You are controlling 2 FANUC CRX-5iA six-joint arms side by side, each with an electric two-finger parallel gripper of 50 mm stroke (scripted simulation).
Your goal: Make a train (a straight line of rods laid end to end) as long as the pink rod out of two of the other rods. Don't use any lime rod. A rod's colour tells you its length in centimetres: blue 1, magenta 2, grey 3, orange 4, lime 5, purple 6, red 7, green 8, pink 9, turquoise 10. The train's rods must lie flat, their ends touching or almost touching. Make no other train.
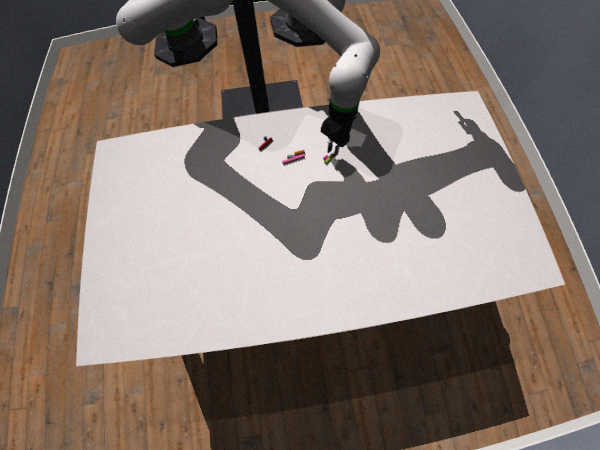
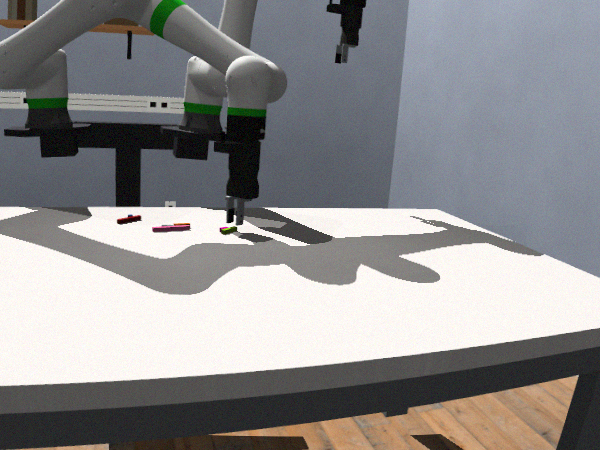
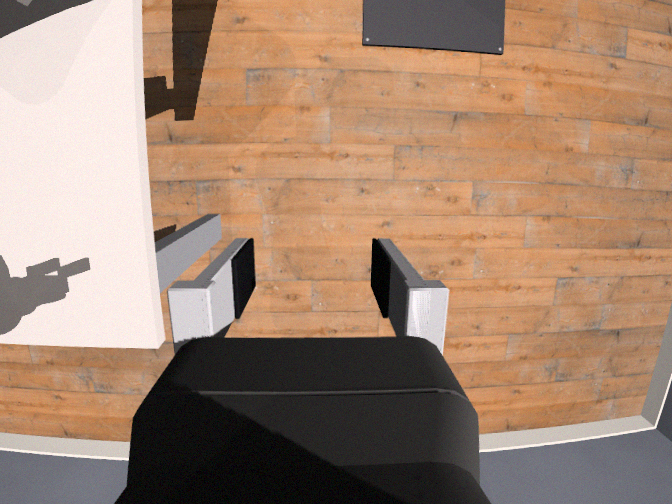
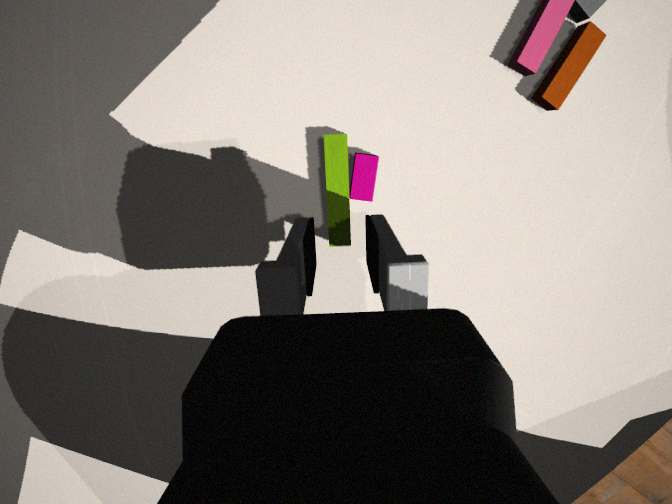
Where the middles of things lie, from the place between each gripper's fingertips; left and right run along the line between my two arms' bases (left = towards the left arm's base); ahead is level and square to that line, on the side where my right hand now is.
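The lime rod (image 4: pixel 335 145) is 30 mm below my right hand (image 2: pixel 234 223), 10 mm ahead of it and 20 mm to the right of it. The magenta rod (image 4: pixel 365 166) is 30 mm below my right hand too, and it is 30 mm to the right of that hand and 10 mm ahead of it.
Counted from my left hand (image 2: pixel 340 62), the lime rod is 48 cm below, 55 cm ahead and 48 cm to the right. The magenta rod is 48 cm below my left hand, 54 cm ahead of it and 49 cm to the right of it.
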